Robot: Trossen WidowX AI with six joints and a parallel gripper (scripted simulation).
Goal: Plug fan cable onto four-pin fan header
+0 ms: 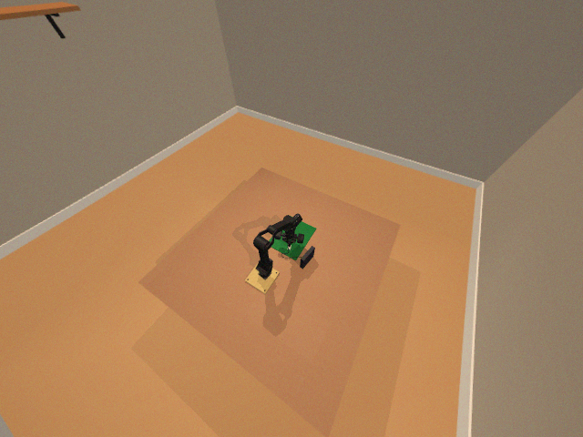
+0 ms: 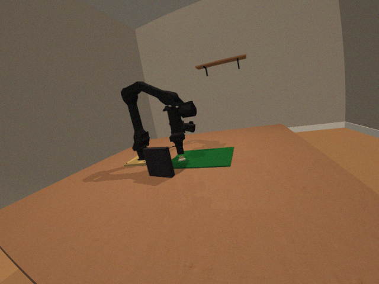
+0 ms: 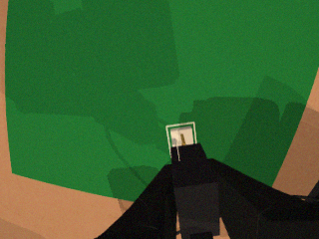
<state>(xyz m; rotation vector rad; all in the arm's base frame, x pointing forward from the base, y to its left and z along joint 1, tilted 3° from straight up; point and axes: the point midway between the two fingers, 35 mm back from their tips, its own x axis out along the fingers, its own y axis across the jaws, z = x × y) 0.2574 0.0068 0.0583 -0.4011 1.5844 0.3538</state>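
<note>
My gripper tip is 5 cm above the white fan header and 1 cm past it. The rest, counted from my gripper tip: dark fan plug 1 cm behind, 1 cm above; then green board 8 cm ahead, 6 cm below, 4 cm to the left; then black fan 15 cm to the right, 2 cm behind, 1 cm above.
</note>
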